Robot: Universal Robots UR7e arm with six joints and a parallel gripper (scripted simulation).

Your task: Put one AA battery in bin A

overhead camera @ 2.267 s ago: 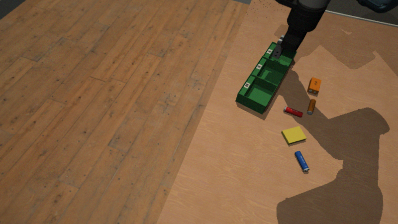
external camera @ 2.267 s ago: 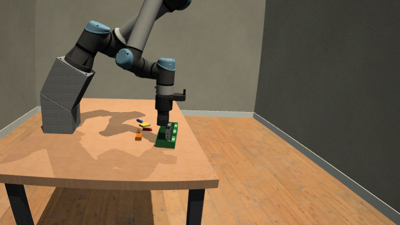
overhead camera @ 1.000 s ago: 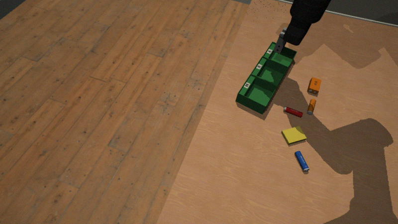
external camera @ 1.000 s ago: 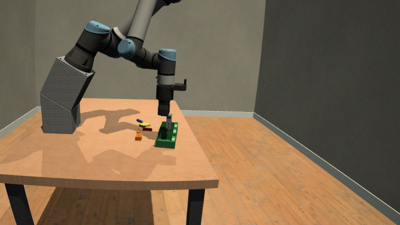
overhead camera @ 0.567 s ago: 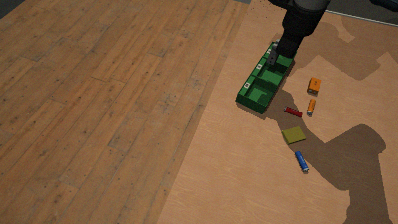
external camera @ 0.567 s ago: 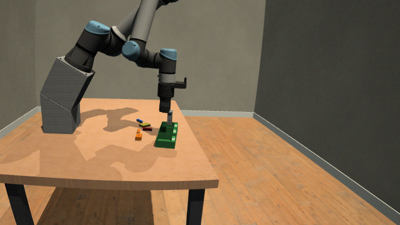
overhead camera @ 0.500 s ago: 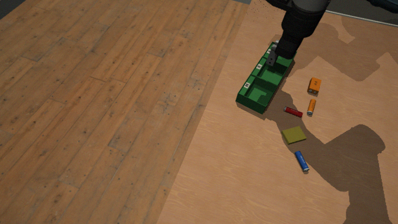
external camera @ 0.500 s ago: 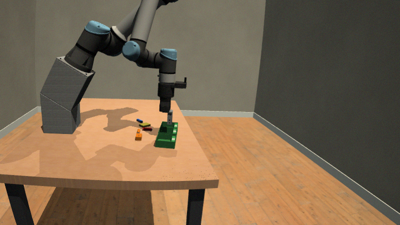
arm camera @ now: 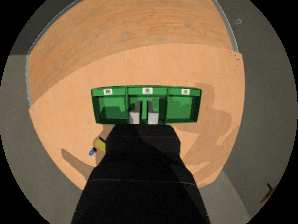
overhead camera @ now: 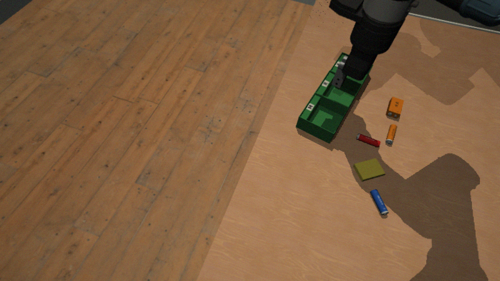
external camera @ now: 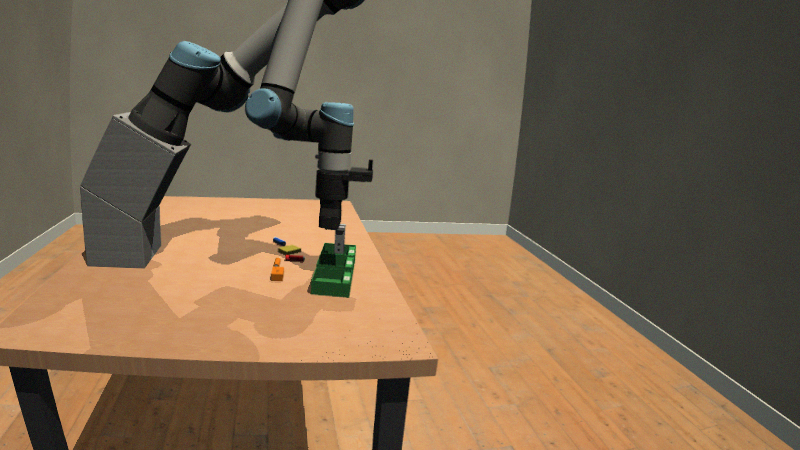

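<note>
My gripper is now 10 mm past the green three-compartment bin and 60 mm above it. The rest, counted from my hand: orange AA battery: 150 mm behind, 50 mm to the left, 70 mm below; orange block battery: 140 mm behind, 10 mm to the right, 70 mm below; red AA battery: 100 mm behind, 90 mm to the left, 70 mm below.
</note>
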